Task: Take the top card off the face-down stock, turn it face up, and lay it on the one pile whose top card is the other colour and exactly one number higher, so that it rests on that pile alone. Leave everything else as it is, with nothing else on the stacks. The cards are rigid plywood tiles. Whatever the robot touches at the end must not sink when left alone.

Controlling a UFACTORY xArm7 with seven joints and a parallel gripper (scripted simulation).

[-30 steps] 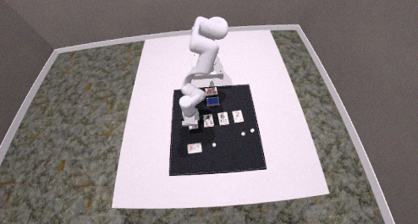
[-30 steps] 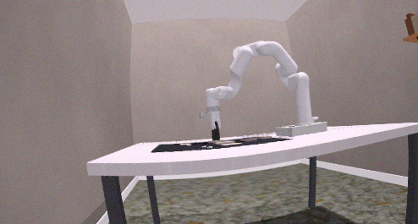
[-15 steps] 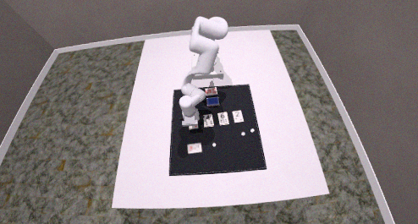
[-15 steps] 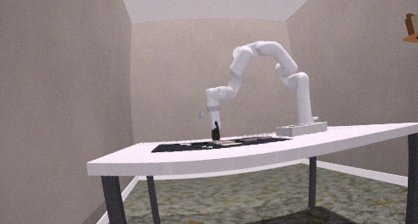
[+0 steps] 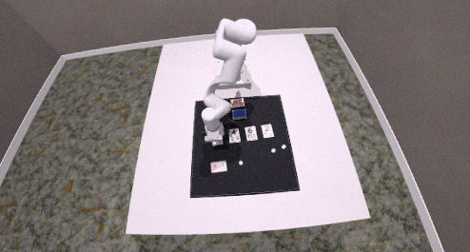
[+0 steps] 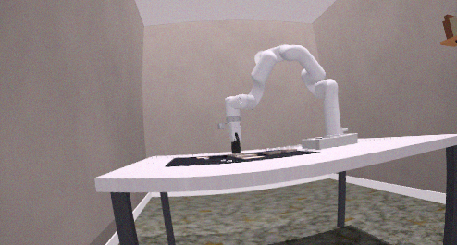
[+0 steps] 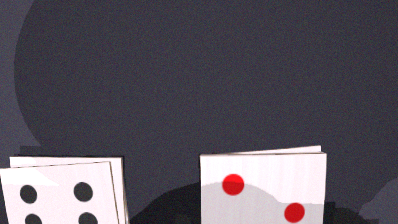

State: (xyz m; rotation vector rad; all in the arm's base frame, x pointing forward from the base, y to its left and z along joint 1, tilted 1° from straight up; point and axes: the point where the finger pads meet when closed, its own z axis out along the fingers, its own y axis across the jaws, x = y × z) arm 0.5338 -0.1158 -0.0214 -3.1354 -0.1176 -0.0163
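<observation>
Now: the black mat 2 cm ahead of my hand, 14 cm to the left of it and 4 cm below it.
</observation>
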